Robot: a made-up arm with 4 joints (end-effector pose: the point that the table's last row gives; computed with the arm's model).
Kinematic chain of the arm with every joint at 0, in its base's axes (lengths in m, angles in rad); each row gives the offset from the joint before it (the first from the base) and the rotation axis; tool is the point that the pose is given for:
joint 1: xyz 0 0 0.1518 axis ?
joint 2: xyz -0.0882 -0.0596 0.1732 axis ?
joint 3: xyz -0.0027 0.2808 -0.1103 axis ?
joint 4: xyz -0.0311 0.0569 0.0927 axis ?
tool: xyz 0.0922 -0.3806 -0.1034
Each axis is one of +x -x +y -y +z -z.
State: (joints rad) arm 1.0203 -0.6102 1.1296 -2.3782
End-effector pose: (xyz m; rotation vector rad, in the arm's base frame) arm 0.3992 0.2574 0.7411 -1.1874 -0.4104 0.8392
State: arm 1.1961 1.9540 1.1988 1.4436
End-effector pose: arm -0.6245 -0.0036 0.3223 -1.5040 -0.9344 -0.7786
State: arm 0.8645 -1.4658 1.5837 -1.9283
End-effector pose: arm -0.1939 -0.0550 0.8984 -0.9819 -1.2396 -0.3252
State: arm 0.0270 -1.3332 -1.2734 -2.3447
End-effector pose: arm -0.0393 0.3736 0.9094 -1.8495 0.8515 -2.1673
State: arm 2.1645 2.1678 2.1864 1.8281
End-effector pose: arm -0.6088 0.2156 0.2919 -1.0782 -0.7837 -1.1924
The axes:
joint 1: -z
joint 2: -x
joint 3: -y
joint 4: -z

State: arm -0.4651 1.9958 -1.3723 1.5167
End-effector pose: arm -0.2106 0.0151 0.0021 -1.9073 -1.0542 -1.9887
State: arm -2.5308 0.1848 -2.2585 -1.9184
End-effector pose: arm -0.0084 -0.5118 -0.1029 0.8671 -2.3757 -1.0903
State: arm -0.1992 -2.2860 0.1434 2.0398
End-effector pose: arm -0.4472 -0.2986 0.7656 1.1820 2.2482 -1.0316
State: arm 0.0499 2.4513 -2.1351 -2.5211
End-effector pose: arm -0.1977 -0.7197 0.0343 0.3322 1.1001 -0.2482
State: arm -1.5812 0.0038 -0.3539 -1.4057
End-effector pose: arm -0.3081 0.2394 0.0787 -0.0518 0.5251 2.9417
